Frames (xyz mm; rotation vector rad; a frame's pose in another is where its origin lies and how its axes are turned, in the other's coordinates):
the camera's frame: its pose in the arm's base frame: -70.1 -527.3 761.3 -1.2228 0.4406 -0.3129
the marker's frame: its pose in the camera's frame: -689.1 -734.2 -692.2 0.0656 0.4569 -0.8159
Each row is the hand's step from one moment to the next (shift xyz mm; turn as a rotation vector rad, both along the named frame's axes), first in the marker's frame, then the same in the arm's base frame.
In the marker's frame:
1: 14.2 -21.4 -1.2 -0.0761 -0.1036 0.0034
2: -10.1 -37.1 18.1 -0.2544 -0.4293 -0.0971
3: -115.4 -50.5 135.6 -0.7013 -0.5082 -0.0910
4: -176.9 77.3 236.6 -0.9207 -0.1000 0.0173
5: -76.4 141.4 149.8 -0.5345 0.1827 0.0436
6: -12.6 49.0 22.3 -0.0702 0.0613 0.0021
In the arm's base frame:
1: -8.5 -8.0 22.9 -0.0804 0.0870 0.0501
2: -10.5 25.4 32.5 -0.3982 0.2530 0.1895
3: 37.6 175.8 44.1 -0.5809 0.6463 0.0558
4: 167.0 251.8 -44.1 -0.3376 0.7997 -0.3233
5: 169.5 110.4 -85.8 -0.0341 0.4311 -0.3660
6: 40.7 11.6 -35.6 0.0139 0.0470 -0.0793

